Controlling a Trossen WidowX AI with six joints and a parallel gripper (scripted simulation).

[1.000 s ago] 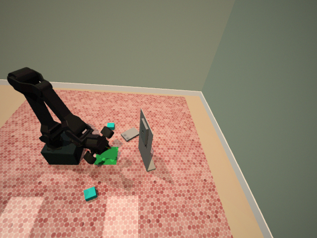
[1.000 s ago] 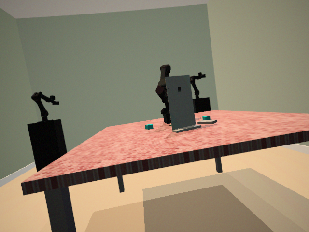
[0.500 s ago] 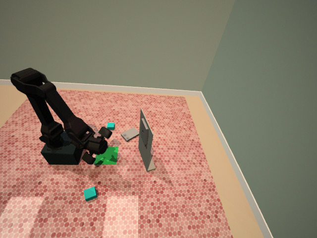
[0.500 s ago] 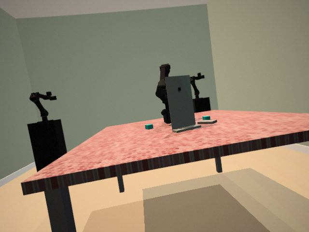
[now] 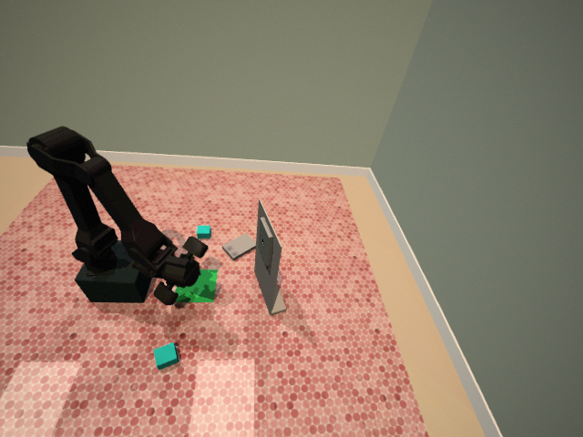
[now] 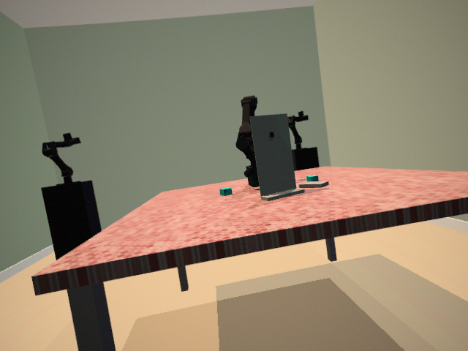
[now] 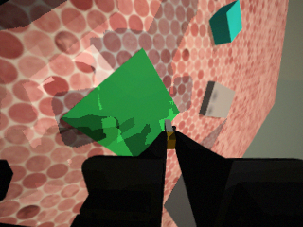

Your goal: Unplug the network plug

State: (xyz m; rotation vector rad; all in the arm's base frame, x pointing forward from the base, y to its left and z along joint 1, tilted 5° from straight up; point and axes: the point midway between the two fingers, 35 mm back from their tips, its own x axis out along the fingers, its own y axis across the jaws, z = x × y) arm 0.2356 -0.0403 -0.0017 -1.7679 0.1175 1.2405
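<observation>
The green marked square is 1 cm behind my gripper tip and 6 cm below it. From my gripper tip the other things lie so: grey plate (14 cm ahead, 14 cm to the left, 6 cm below); then network plug (right at my gripper tip); then grey upright panel (20 cm ahead, 6 cm to the right, 8 cm above).
</observation>
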